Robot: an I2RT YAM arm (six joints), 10 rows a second.
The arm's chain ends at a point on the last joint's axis. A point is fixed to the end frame.
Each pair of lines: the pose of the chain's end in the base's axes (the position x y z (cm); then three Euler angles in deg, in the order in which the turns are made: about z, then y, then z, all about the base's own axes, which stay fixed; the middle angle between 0 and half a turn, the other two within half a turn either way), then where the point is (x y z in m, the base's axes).
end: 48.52 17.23 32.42 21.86 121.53 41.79
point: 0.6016 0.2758 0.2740
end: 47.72 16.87 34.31 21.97 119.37 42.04
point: 0.5945 0.2738 0.2988
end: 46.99 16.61 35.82 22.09 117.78 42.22
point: 0.5878 0.2723 0.3183
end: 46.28 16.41 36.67 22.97 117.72 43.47
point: 0.5788 0.2724 0.3269
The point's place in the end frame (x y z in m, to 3 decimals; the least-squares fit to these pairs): -0.036 0.014 0.159
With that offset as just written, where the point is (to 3 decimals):
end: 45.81 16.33 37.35 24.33 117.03 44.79
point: 0.573 0.274 0.336
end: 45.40 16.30 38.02 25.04 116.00 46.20
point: 0.566 0.277 0.345
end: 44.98 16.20 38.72 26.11 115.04 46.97
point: 0.562 0.277 0.355
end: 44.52 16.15 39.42 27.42 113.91 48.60
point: 0.555 0.279 0.365
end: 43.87 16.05 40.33 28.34 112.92 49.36
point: 0.547 0.280 0.377
